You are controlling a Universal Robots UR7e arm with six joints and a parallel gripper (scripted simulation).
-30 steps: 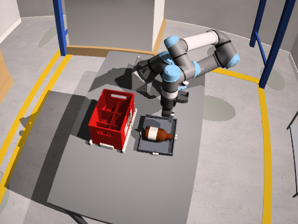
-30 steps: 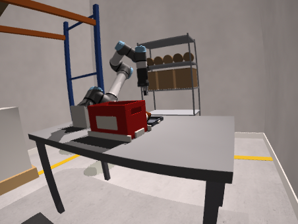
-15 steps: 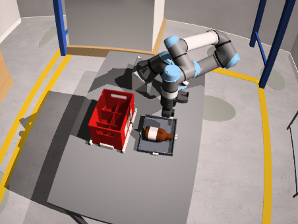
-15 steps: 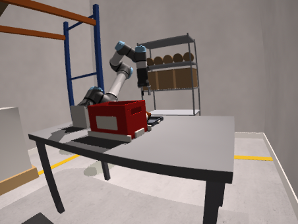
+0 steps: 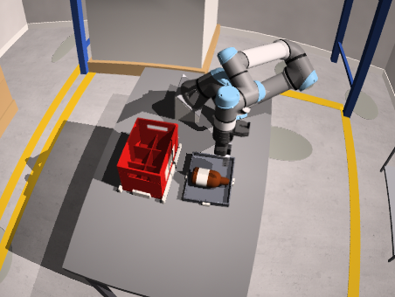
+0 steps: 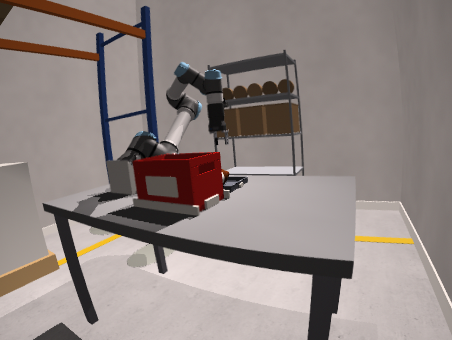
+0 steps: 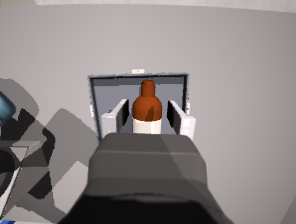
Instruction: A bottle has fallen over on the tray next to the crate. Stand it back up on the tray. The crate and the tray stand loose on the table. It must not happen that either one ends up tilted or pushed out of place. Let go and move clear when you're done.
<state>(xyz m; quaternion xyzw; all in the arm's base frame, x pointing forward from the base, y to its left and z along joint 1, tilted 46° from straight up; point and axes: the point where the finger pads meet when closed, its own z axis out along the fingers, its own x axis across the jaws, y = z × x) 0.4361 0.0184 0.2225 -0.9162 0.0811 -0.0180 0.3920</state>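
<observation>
The bottle lies 1 cm behind my hand, 5 cm to the right of it and 16 cm below it. From my hand the other things lie so: tray (3 cm behind, 5 cm to the right, 19 cm below); red crate (5 cm behind, 32 cm to the right, 12 cm below).
</observation>
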